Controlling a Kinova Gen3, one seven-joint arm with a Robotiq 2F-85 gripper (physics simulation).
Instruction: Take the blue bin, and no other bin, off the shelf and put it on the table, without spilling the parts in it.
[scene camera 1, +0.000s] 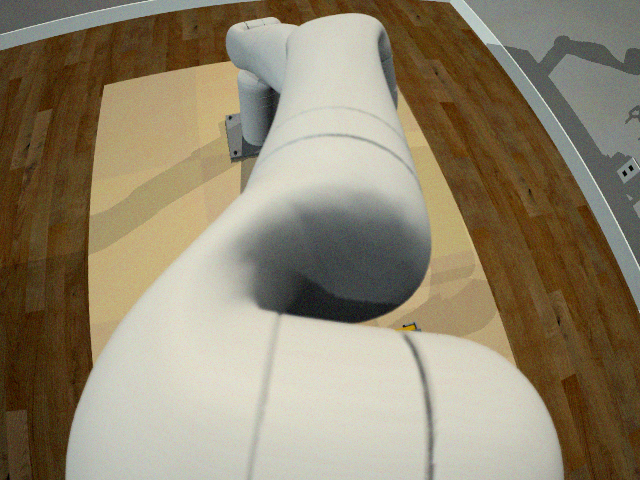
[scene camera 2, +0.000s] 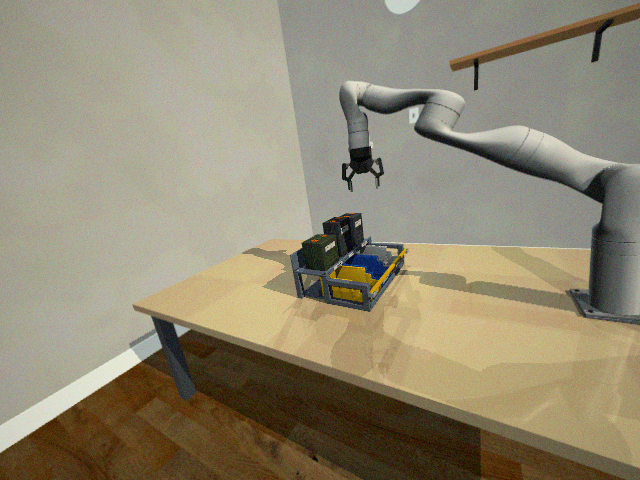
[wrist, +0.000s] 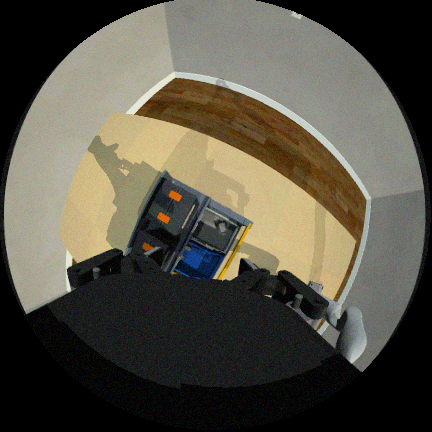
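Where they show: gripper, fingertip midpoint: (scene camera 2: 364, 189) (wrist: 200, 262); arm's base, origin of the base link: (scene camera 1: 261, 131) (scene camera 2: 615, 305).
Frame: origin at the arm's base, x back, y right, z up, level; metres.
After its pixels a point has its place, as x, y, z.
Note:
The blue bin (scene camera 2: 366, 264) @[-0.645, -0.075, 0.031] (wrist: 199, 259) @[-0.607, -0.120, -0.005] sits on the lower front level of the grey shelf (scene camera 2: 367, 299) @[-0.507, -0.292, 0.027] (wrist: 205, 204) @[-0.699, 0.036, 0.098], between the yellow bin (scene camera 2: 347, 290) @[-0.589, -0.277, 0.030] and the grey bin (scene camera 2: 381, 253) @[-0.644, 0.040, 0.035] (wrist: 215, 231) @[-0.623, -0.007, -0.005]. In the wrist view its near end is hidden by the gripper body. The parts in it are too small to make out. My gripper (scene camera 2: 364, 189) @[-0.650, -0.036, 0.310] is open and empty, points down and hangs well above the shelf. The table (scene camera 2: 248, 320) @[-0.808, -0.514, -0.013] (wrist: 285, 190) @[-0.489, 0.296, -0.013] bears the shelf. In scene camera 1 the arm hides the gripper and the blue bin.
Dark boxes (scene camera 2: 338, 232) (wrist: 172, 207) and a dark green box (scene camera 2: 320, 251) @[-0.669, -0.291, 0.156] stand on the raised rear level of the shelf. A yellow bar (scene camera 2: 388, 272) @[-0.517, -0.141, 0.049] (wrist: 235, 252) @[-0.539, -0.021, 0.052] runs along the shelf's front edge. A wooden wall shelf (scene camera 2: 537, 40) hangs at the upper right in scene camera 2.

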